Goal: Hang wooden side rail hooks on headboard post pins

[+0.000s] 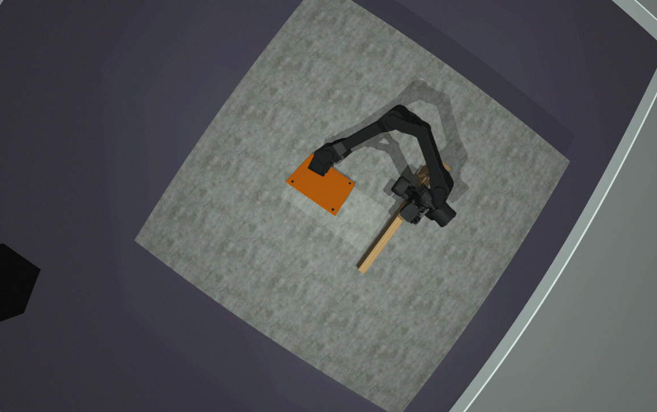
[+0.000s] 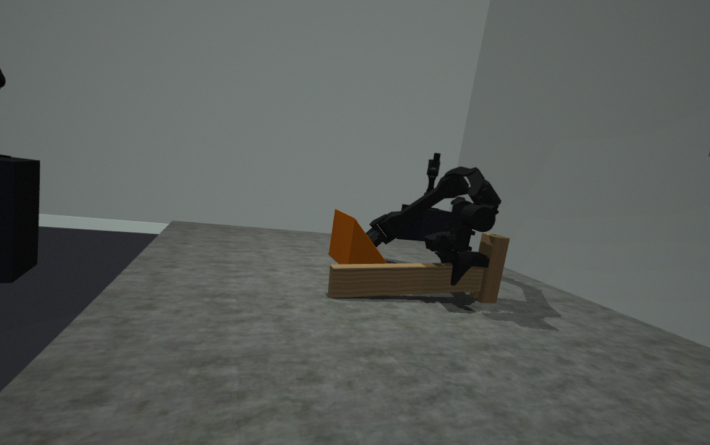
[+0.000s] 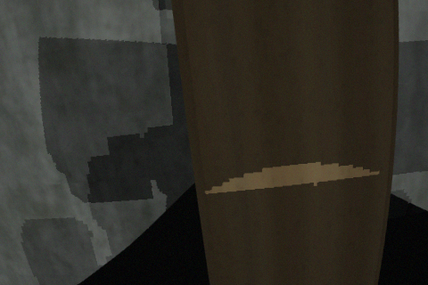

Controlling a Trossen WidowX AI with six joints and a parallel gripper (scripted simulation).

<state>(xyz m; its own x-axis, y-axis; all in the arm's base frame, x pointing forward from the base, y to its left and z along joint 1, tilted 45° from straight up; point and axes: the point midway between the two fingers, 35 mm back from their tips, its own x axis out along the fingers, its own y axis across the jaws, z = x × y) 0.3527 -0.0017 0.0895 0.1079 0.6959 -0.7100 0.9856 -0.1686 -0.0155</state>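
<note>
Now: the headboard post 110 mm to the left of my gripper tip, 50 mm above it and 20 mm ahead of it.
</note>
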